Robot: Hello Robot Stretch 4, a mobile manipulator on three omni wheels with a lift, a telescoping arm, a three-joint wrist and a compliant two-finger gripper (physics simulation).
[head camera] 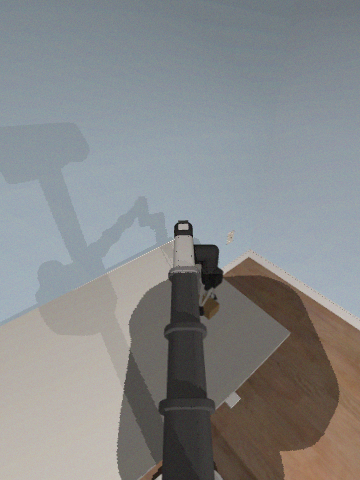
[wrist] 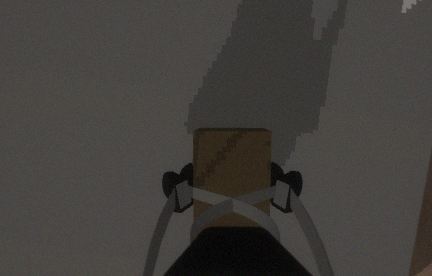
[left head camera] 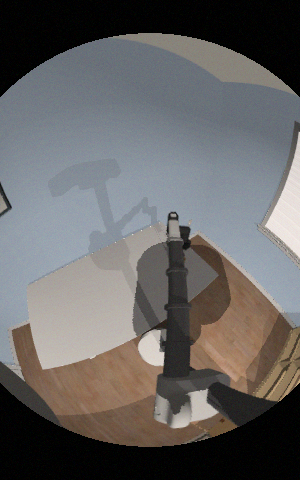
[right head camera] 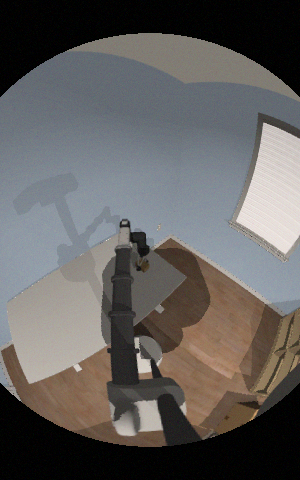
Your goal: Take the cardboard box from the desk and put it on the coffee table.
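Where they show: gripper, fingertip midpoint: (head camera: 206, 308) (wrist: 231, 178) (right head camera: 142, 266); robot's base, link origin: (left head camera: 158, 345) (right head camera: 141, 353).
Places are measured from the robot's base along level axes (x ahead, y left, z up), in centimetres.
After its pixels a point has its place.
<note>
The small brown cardboard box (head camera: 212, 308) {z 74.6, x 63.2, y -10.8 cm} (right head camera: 144, 266) {z 74.6, x 63.1, y -10.3 cm} (wrist: 232, 160) {z 74.6, x 68.2, y -7.1 cm} is at the right part of the white desk (head camera: 260, 330) {z 69.3, x 55.8, y -29.2 cm} (left head camera: 65, 310) {z 69.4, x 15.4, y 69.0 cm} (right head camera: 50, 320) {z 69.4, x 20.1, y 60.2 cm} (wrist: 90, 150) {z 69.3, x 58.4, y 3.1 cm}, in the shadow of the robot. My gripper (wrist: 231, 178) {z 70.0, x 66.3, y -8.8 cm} is shut on the box, with one fingertip pressed against each of its long sides in the wrist view. The near end of the box is hidden behind the gripper body. Whether the box touches the desk I cannot tell. The coffee table cannot be made out in these views.
Blue walls meet behind the desk's right end. A round white seat (left head camera: 151, 347) {z 18.7, x -0.8, y 7.2 cm} (right head camera: 150, 350) {z 18.7, x 3.1, y -9.7 cm} stands at the desk's front edge. A window with blinds (right head camera: 272, 185) {z 139.8, x 87.3, y -133.1 cm} is on the right wall. A tan panelled piece of furniture (left head camera: 282, 365) (right head camera: 277, 355) {z 8.1, x -72.4, y -169.6 cm} stands at the right.
</note>
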